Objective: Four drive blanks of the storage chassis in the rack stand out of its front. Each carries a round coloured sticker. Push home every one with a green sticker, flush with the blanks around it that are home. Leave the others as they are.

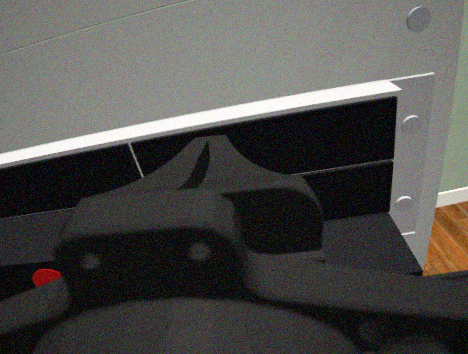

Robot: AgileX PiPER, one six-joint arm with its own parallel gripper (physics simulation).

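Observation:
My gripper [213, 157] is shut, with its tips together at the front of the upper right drive blank [325, 132]; whether they touch it is hard to tell. This black blank looks level with the blank [357, 192] below it, and its sticker does not show. At the lower right, another blank [370, 235] stands out, with its dark top face showing; its sticker is hidden. At the left, a blank [30, 232] also stands out below the upper left blank [60, 172]. A red sticker [46, 277] shows at the lower left, partly covered by the gripper. No green sticker shows.
A grey panel [200, 65] with a bright lower edge lies above the blanks. A grey upright [412, 165] with round screw heads stands at the right. Beyond it are a wooden floor [452, 235] and a pale green wall [456, 145].

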